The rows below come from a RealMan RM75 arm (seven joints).
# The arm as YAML. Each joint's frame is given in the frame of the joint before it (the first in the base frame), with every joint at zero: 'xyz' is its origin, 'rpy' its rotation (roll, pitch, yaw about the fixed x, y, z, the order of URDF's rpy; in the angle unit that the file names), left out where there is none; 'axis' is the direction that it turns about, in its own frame. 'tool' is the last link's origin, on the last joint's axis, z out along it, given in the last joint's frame.
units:
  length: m
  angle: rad
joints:
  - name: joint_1
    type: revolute
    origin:
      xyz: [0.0, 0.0, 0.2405]
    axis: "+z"
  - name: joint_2
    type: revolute
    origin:
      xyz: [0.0, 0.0, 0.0]
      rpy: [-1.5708, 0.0, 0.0]
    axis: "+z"
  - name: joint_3
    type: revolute
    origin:
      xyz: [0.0, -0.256, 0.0]
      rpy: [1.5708, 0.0, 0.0]
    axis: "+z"
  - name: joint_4
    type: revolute
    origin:
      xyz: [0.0, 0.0, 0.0]
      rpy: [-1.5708, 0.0, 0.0]
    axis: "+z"
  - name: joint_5
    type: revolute
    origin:
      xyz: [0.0, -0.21, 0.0]
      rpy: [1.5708, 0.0, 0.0]
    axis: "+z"
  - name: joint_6
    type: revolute
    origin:
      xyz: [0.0, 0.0, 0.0]
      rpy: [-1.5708, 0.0, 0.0]
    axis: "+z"
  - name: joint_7
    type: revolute
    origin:
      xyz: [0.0, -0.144, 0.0]
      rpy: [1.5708, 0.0, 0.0]
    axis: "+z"
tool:
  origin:
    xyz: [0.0, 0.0, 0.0]
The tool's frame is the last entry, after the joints.
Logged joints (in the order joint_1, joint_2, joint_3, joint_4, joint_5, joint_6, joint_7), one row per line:
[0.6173 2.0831 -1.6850 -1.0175 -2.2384 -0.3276 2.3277]
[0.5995 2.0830 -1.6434 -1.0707 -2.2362 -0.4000 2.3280]
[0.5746 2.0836 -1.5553 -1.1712 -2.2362 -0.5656 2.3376]
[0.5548 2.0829 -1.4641 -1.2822 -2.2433 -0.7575 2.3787]
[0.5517 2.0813 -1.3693 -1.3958 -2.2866 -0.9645 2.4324]
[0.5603 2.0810 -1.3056 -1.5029 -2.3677 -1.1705 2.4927]
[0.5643 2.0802 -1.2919 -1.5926 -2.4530 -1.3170 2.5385]
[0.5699 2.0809 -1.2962 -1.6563 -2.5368 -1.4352 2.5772]
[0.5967 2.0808 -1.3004 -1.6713 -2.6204 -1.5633 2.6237]
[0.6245 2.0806 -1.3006 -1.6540 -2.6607 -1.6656 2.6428]
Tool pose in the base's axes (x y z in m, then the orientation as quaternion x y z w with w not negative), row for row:
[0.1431 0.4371 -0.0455 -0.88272 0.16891 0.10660 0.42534]
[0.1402 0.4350 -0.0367 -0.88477 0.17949 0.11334 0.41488]
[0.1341 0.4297 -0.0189 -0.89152 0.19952 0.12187 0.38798]
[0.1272 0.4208 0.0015 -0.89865 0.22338 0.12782 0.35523]
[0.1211 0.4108 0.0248 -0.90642 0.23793 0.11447 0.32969]
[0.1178 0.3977 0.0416 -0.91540 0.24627 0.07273 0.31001]
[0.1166 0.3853 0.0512 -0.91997 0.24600 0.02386 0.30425]
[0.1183 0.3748 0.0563 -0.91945 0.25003 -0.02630 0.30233]
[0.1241 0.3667 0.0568 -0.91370 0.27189 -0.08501 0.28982]
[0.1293 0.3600 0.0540 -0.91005 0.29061 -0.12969 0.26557]
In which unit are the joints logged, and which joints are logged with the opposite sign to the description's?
The joints are logged in radians. Opposite sign: none.
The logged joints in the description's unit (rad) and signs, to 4 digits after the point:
[0.6173 2.0831 -1.6850 -1.0175 -2.2384 -0.3276 2.3277]
[0.5995 2.0830 -1.6434 -1.0707 -2.2362 -0.4000 2.3280]
[0.5746 2.0836 -1.5553 -1.1712 -2.2362 -0.5656 2.3376]
[0.5548 2.0829 -1.4641 -1.2822 -2.2433 -0.7575 2.3787]
[0.5517 2.0813 -1.3693 -1.3958 -2.2866 -0.9645 2.4324]
[0.5603 2.0810 -1.3056 -1.5029 -2.3677 -1.1705 2.4927]
[0.5643 2.0802 -1.2919 -1.5926 -2.4530 -1.3170 2.5385]
[0.5699 2.0809 -1.2962 -1.6563 -2.5368 -1.4352 2.5772]
[0.5967 2.0808 -1.3004 -1.6713 -2.6204 -1.5633 2.6237]
[0.6245 2.0806 -1.3006 -1.6540 -2.6607 -1.6656 2.6428]

